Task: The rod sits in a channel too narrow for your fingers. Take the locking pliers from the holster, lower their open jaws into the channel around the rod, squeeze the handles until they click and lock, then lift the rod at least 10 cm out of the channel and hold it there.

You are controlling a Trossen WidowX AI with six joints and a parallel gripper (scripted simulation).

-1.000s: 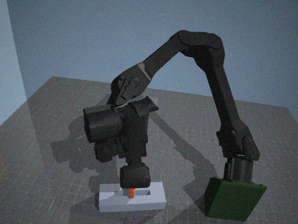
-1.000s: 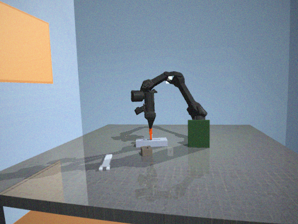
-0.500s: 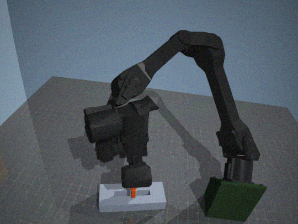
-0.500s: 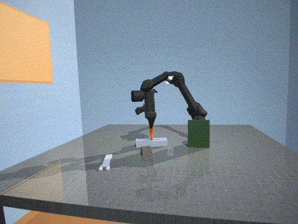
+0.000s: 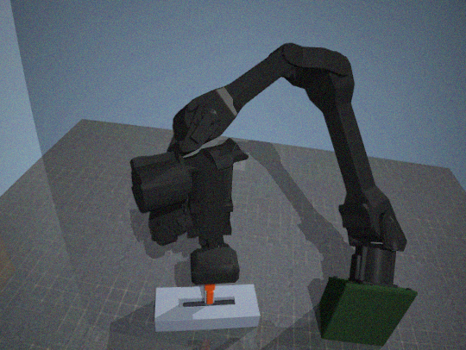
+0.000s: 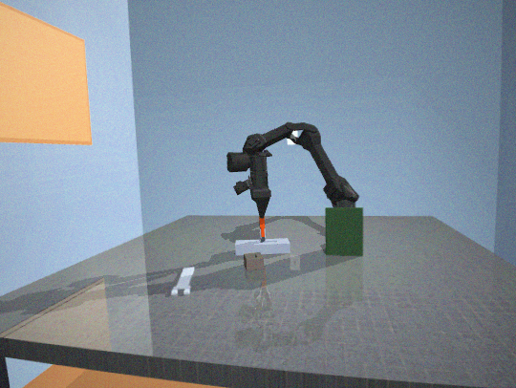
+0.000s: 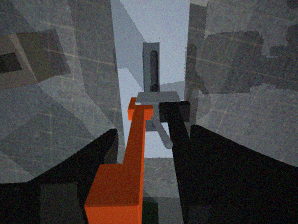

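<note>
The grey channel block is 10 cm below my gripper tip. Also, from my gripper tip: brown holster: 16 cm to the left, 11 cm below; orange handle: 1 cm to the left; small white forked piece: 31 cm to the left, 16 cm ahead, 11 cm below.
</note>
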